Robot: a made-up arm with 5 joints.
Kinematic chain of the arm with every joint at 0, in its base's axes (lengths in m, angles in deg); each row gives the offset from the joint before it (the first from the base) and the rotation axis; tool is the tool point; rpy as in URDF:
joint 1: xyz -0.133 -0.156 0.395 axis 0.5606 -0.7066 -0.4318
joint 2: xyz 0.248 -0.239 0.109 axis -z
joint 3: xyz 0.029 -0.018 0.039 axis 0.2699 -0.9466 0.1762
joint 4: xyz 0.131 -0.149 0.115 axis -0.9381 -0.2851 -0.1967
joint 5: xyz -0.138 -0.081 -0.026 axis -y
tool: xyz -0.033 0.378 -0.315 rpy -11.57 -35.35 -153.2
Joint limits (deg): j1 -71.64..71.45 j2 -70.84..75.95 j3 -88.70..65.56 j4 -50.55..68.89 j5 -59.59..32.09
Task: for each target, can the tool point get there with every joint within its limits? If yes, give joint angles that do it. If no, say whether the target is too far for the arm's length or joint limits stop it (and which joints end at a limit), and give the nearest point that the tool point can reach.
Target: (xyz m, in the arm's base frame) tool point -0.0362 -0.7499 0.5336
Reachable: yes | joints 0.48 -40.03 -70.86 52.11 -34.74
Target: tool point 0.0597 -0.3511 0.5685
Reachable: yes | joints 49.57 49.13 -42.77 -15.47 -2.44
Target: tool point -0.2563 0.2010 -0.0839
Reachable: no: joint limits stop it (at a limit: joint 1, joint 2, joint 3) | nearest point 0.0168 0.0424 0.0218 | short by 0.333 m
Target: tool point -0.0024 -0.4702 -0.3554
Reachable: no: joint limits stop it (at a limit: joint 1, joint 4) | nearest point -0.0758 -0.4984 -0.0996 | short by 0.268 m
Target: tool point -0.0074 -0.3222 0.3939
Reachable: yes | joints -31.93 -29.33 -57.40 -6.44 11.33
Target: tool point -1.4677 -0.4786 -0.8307
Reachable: no: too far | nearest point -0.4425 -0.4865 0.0282 | short by 1.337 m
